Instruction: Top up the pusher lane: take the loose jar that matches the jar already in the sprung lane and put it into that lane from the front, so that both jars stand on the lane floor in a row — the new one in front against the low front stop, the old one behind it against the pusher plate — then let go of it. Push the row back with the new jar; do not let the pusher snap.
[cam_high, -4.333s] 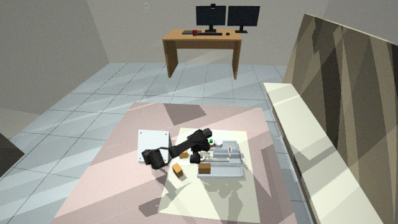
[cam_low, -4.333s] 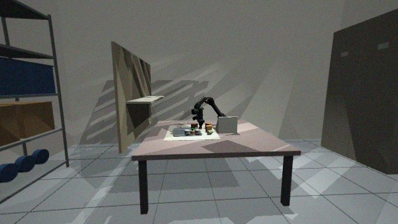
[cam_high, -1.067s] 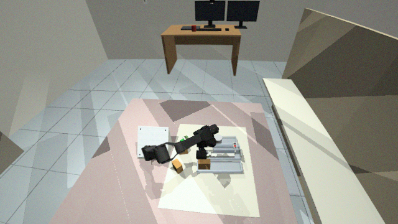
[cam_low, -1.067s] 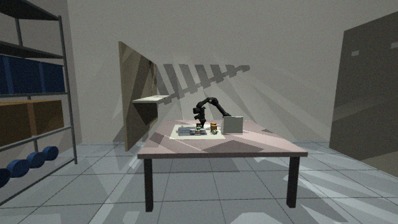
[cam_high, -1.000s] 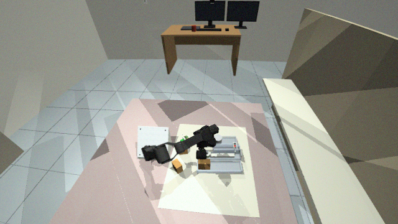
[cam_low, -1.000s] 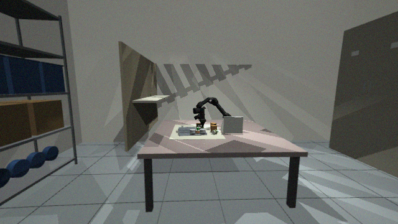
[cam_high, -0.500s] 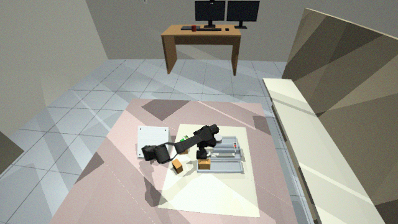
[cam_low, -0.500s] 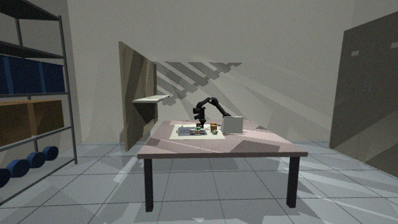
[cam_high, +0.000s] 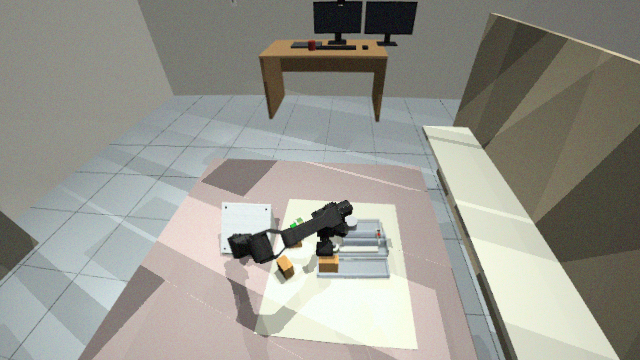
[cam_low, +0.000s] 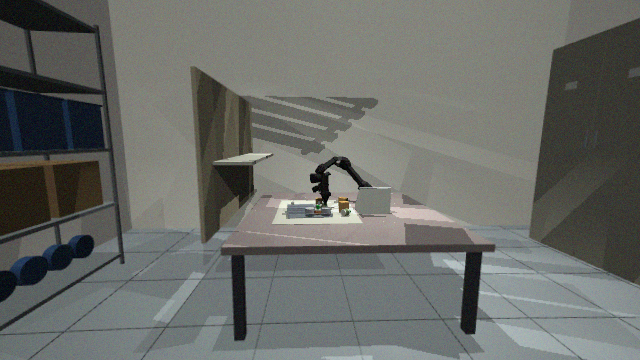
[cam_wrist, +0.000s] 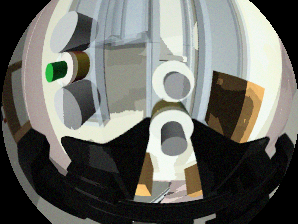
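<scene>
Right now the grey lane unit is 140 mm ahead of my gripper tip, 20 mm to the left of it and 30 mm below it. Also, from my gripper tip: small red part: 220 mm ahead, 30 mm to the left, 20 mm above.
</scene>
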